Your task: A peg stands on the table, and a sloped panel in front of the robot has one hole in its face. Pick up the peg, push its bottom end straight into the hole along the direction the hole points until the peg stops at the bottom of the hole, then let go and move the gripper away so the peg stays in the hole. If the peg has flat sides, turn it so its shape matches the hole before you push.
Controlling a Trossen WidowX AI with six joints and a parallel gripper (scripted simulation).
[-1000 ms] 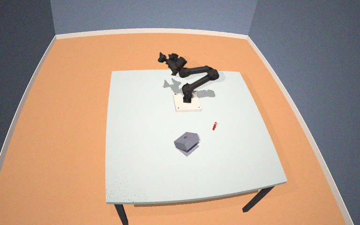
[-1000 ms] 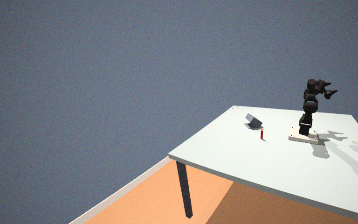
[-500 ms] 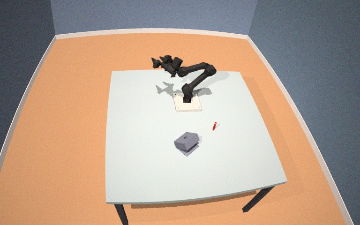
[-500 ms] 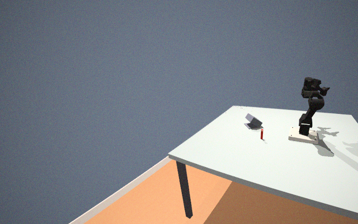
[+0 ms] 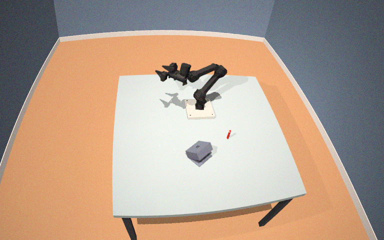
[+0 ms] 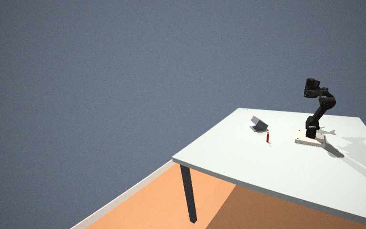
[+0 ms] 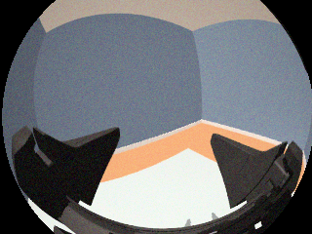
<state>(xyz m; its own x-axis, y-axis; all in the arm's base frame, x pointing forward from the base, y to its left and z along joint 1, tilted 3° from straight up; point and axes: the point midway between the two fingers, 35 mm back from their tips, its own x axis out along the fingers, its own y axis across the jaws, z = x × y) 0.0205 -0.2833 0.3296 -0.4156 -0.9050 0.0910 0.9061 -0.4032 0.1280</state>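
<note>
Now: gripper tip 530 mm to the right of the red peg, 290 mm above it and 270 mm short of it. Also, from my gripper tip: grey sloped panel 440 mm ahead, 320 mm to the left, 290 mm below; panel foot 450 mm ahead, 340 mm below, 330 mm to the left.
</note>
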